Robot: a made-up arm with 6 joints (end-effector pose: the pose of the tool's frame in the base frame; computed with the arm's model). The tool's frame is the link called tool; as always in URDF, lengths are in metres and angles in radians.
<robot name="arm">
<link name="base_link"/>
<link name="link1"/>
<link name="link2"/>
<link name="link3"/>
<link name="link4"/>
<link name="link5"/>
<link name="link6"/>
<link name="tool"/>
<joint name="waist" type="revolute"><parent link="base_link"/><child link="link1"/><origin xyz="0.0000 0.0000 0.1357" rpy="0.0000 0.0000 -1.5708"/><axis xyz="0 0 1"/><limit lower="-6.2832" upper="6.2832" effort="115" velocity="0.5"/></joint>
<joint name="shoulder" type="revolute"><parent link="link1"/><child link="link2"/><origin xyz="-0.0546 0.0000 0.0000" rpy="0.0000 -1.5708 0.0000"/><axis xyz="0 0 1"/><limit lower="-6.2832" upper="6.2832" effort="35" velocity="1.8"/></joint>
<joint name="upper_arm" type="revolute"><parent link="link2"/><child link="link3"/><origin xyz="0.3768 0.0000 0.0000" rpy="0.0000 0.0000 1.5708"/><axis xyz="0 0 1"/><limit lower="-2.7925" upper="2.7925" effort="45" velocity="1.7"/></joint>
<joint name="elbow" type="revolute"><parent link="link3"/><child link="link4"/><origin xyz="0.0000 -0.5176 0.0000" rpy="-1.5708 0.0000 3.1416"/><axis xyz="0 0 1"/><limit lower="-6.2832" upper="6.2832" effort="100" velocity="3.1"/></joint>
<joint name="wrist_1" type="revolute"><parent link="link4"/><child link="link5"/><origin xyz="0.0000 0.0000 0.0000" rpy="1.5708 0.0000 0.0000"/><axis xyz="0 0 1"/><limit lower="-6.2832" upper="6.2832" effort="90" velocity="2.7"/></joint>
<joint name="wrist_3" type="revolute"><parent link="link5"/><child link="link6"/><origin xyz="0.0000 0.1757 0.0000" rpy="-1.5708 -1.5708 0.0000"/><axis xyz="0 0 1"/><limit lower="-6.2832" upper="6.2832" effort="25" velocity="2.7"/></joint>
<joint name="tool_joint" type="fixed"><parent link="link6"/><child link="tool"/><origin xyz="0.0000 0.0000 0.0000" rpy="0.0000 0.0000 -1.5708"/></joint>
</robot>
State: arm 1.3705 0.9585 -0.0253 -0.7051 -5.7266 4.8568
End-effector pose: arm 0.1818 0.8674 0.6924 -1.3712 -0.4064 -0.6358
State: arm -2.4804 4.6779 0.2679 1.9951 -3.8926 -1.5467
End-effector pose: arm 0.7057 0.3414 0.1647 2.8903 -1.0965 -1.4333
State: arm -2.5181 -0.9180 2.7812 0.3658 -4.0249 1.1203
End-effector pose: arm 0.0172 -0.1147 0.1261 -2.3057 -0.7108 -0.7413
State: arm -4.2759 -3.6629 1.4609 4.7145 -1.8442 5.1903
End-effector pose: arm -0.1217 -0.2683 -0.4688 -0.7030 1.3626 2.6405
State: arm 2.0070 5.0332 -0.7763 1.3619 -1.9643 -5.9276
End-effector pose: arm 0.4100 -0.6331 0.0262 -1.5759 0.8536 -0.6955
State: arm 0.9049 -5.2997 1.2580 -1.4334 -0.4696 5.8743
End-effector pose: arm 0.4194 0.7497 -0.0661 -2.1014 0.0373 -0.1414
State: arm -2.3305 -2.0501 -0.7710 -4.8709 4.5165 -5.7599
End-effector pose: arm 0.2336 0.4137 -0.5054 0.9751 1.3260 -2.7004
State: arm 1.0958 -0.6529 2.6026 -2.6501 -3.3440 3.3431
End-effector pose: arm 0.0136 0.1095 0.3361 0.4941 -0.9290 0.6157
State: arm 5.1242 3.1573 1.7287 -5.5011 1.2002 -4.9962
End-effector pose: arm -0.0677 0.5797 -0.0262 -0.3771 0.6953 0.2117
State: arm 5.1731 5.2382 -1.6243 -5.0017 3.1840 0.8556
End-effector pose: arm -0.1707 0.4507 0.0192 -0.1785 0.4545 -1.5872
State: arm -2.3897 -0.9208 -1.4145 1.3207 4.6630 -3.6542
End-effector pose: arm 0.3866 0.5195 -0.0199 1.7210 -0.2705 -2.2197
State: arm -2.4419 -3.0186 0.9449 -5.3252 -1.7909 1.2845
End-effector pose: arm 0.2651 0.3351 -0.5556 2.3997 1.0188 -1.1688
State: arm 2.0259 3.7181 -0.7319 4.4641 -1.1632 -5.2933
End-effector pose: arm -0.1219 -0.2308 -0.7665 2.1423 0.6622 -0.5596
